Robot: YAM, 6 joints.
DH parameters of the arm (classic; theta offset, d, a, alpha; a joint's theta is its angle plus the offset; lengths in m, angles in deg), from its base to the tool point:
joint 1: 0 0.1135 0.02 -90
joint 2: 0 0 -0.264 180
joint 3: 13.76 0 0.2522 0
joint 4: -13.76 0 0.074 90
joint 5: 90 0 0 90
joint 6: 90 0.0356 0 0
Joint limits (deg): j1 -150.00..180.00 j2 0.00..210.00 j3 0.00..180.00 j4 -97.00..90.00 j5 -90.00..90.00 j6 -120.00..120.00
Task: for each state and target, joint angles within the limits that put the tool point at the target. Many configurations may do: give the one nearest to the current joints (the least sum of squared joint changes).
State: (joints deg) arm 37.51 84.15 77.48 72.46 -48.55 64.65
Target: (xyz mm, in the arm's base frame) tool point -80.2 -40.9 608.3
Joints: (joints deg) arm 43.83 48.28 94.31 79.68 -47.01 64.65
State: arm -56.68 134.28 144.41 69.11 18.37 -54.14
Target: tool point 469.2 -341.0 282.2
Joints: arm -34.95 153.23 132.84 67.32 17.47 -54.14
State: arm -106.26 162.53 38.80 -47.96 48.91 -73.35
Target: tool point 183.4 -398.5 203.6
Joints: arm -61.81 118.02 90.93 -33.18 48.28 -73.35
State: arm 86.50 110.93 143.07 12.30 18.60 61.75
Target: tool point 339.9 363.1 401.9
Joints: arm 48.48 118.01 116.58 2.24 22.86 61.75
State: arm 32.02 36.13 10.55 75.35 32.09 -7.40
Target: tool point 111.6 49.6 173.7
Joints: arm 38.54 23.32 0.00 21.81 59.70 -7.40
